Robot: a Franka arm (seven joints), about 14 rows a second.
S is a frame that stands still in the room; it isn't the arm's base.
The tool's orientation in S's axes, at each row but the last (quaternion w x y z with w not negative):
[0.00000, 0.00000, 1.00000, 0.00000]
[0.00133, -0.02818, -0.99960, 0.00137]
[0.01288, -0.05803, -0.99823, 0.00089]
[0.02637, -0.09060, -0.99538, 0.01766]
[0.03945, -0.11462, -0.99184, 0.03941]
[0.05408, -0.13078, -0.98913, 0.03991]
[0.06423, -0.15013, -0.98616, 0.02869]
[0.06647, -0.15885, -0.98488, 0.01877]
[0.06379, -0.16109, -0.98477, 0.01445]
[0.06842, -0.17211, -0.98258, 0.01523]
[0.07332, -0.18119, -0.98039, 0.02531]
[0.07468, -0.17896, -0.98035, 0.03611]
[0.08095, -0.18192, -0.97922, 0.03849]
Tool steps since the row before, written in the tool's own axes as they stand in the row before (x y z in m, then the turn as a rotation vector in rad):
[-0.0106, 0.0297, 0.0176, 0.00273, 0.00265, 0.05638]
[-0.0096, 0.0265, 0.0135, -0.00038, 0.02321, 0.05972]
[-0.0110, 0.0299, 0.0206, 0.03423, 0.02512, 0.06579]
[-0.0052, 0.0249, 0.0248, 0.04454, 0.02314, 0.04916]
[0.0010, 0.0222, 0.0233, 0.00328, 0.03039, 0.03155]
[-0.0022, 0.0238, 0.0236, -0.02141, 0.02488, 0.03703]
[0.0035, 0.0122, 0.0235, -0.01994, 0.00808, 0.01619]
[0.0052, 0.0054, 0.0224, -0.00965, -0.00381, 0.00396]
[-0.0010, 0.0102, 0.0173, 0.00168, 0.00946, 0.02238]
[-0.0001, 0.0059, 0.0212, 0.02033, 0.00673, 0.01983]
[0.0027, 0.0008, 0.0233, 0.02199, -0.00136, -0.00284]
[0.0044, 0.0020, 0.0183, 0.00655, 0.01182, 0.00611]
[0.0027, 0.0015, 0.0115, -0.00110, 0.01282, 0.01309]
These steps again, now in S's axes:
[0.0106, 0.0297, -0.0176, -0.00273, 0.00265, -0.05638]
[0.0110, 0.0259, -0.0136, 0.00152, 0.02299, -0.05979]
[0.0139, 0.0284, -0.0210, -0.03278, 0.02890, -0.06497]
[0.0082, 0.0228, -0.0260, -0.04233, 0.02933, -0.04779]
[0.0020, 0.0202, -0.0250, 0.00088, 0.02807, -0.03378]
[0.0054, 0.0208, -0.0258, 0.02253, 0.01592, -0.04108]
[-0.0029, 0.0118, -0.0238, 0.01905, 0.00112, -0.01900]
[-0.0063, 0.0064, -0.0219, 0.00735, -0.00672, -0.00491]
[0.0019, 0.0092, -0.0178, -0.00151, 0.00932, -0.02245]
[-0.0009, 0.0054, -0.0213, -0.01944, 0.01312, -0.01737]
[-0.0058, 0.0012, -0.0227, -0.02035, 0.00669, 0.00587]
[-0.0063, 0.0026, -0.0177, -0.00295, 0.01310, -0.00630]
[-0.0039, 0.0018, -0.0111, 0.00324, 0.01093, -0.01438]

